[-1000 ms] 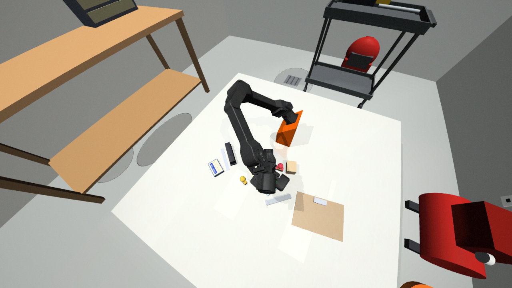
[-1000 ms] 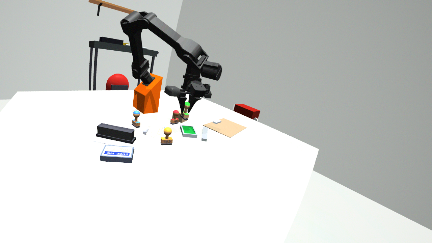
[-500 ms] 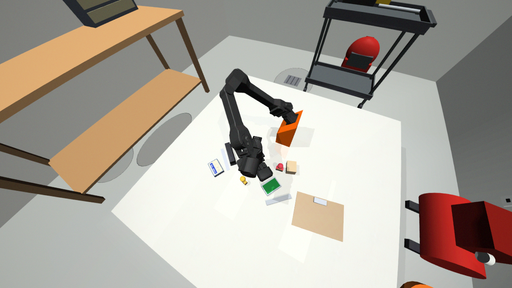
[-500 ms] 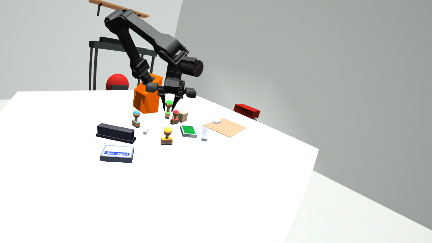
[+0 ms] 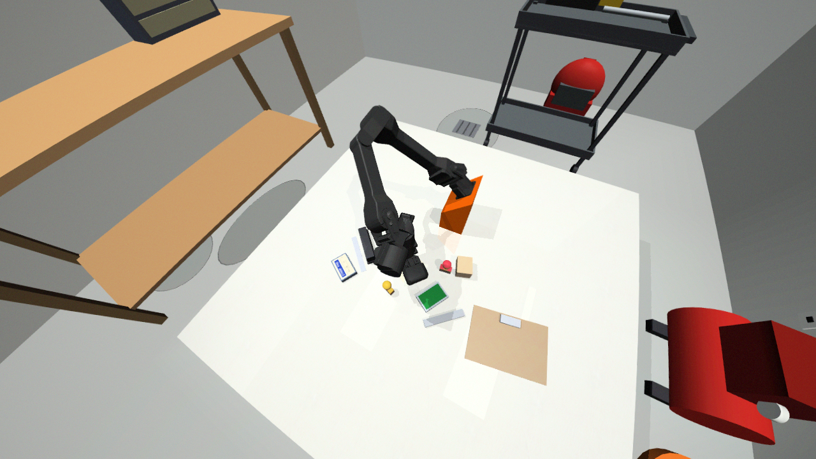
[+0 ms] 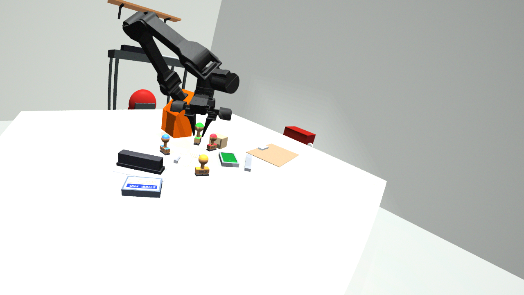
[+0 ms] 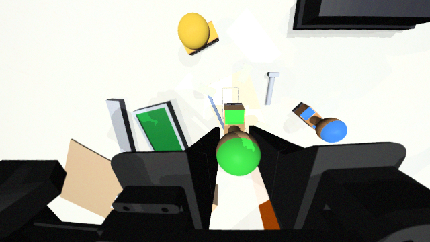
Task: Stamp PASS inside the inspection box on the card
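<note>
Now: the cream card 10 mm behind my gripper tip and 90 mm below it. The rest, counted from my gripper tip: blue stamp: 100 mm behind, 70 mm to the right, 70 mm below; then yellow stamp: 80 mm ahead, 30 mm to the right, 70 mm below; then green stamp: right at my gripper tip.
</note>
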